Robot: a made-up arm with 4 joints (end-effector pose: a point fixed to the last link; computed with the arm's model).
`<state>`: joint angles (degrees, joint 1 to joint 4).
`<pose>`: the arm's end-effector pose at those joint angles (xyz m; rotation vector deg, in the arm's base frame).
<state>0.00 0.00 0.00 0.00</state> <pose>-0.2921 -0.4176 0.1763 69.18 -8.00 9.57</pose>
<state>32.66 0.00 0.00 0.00</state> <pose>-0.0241 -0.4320 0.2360 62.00 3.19 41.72</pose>
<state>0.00 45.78 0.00 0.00</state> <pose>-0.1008 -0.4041 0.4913 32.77 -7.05 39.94</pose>
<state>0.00 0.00 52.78 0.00</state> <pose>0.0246 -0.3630 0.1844 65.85 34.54 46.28</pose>
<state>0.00 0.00 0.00 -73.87</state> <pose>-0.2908 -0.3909 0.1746 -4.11 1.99 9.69</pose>
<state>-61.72 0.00 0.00 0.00</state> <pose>-0.6289 -0.0473 0.2077 71.88 -28.03 -53.11</pose>
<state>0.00 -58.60 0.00 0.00</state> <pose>-0.5739 -0.0937 0.0006 109.82 -7.99 -36.15</pose>
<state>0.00 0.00 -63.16 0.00</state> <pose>-0.5411 -0.1443 0.0937 59.46 -56.80 -35.79</pose>
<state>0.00 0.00 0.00 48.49</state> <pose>-0.2925 -0.4274 0.1609 117.24 -14.81 7.79</pose>
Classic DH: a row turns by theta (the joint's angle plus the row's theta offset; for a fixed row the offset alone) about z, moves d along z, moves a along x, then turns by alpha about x. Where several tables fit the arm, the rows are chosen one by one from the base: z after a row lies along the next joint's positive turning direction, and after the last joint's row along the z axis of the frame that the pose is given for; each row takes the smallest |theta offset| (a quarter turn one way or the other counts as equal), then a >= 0, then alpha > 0; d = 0 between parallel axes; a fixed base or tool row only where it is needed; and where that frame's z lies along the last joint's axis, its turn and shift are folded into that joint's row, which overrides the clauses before.
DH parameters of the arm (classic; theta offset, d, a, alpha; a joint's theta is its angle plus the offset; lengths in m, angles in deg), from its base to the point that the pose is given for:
base (fixed): -38.33 0.1268 -0.1439 21.05
joint 1: -31.71 0.171 -0.0498 42.16
joint 2: 27.7 0.101 0.0787 -64.74
joint 3: -37.11 -0.2911 0.3339 -94.23
joint 4: 82.92 -0.0925 -0.0132 88.43
tool (fixed): 102.51 0.018 0 0

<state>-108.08 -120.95 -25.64 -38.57</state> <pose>0.2289 0.2879 0.5936 -66.83 26.50 98.39</pose>
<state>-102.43 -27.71 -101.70 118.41</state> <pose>0.1071 0.4220 0.3038 -69.89 -152.03 -26.15</pose>
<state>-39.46 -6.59 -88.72 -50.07</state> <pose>-0.4680 0.3106 0.1692 9.09 -22.88 -116.15</pose>
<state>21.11 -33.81 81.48 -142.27</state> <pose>0.0583 -0.1396 -0.0113 -47.07 -32.60 88.11</pose>
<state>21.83 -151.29 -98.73 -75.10</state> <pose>-0.2310 0.1893 0.6698 18.45 131.64 -112.00</pose>
